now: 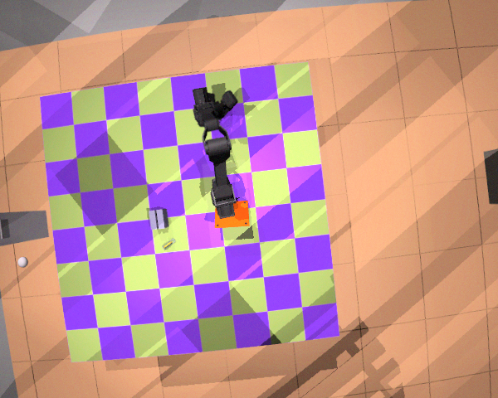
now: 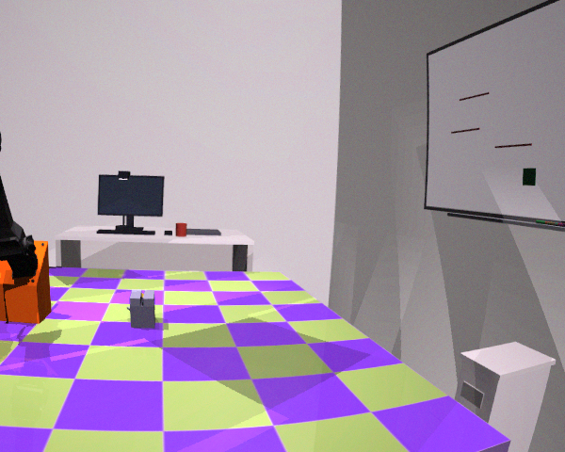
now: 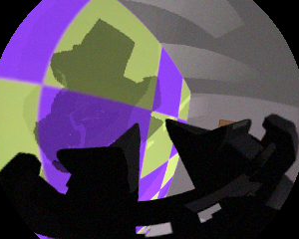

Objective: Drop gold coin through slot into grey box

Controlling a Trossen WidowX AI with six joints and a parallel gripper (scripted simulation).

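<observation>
Now: gripper tip 410 mm short of the coin, 560 mm to the right of it and 20 mm above it.
</observation>
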